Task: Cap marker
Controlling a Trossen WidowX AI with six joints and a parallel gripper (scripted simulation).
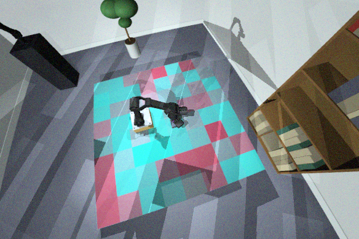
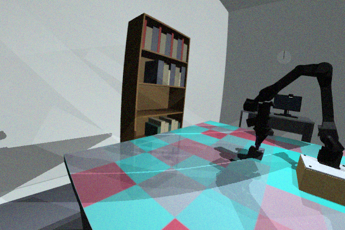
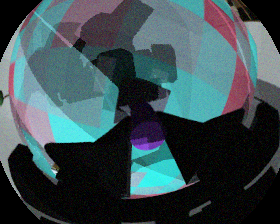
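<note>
Right now the marker cap is 1 cm above my gripper tip.
</note>
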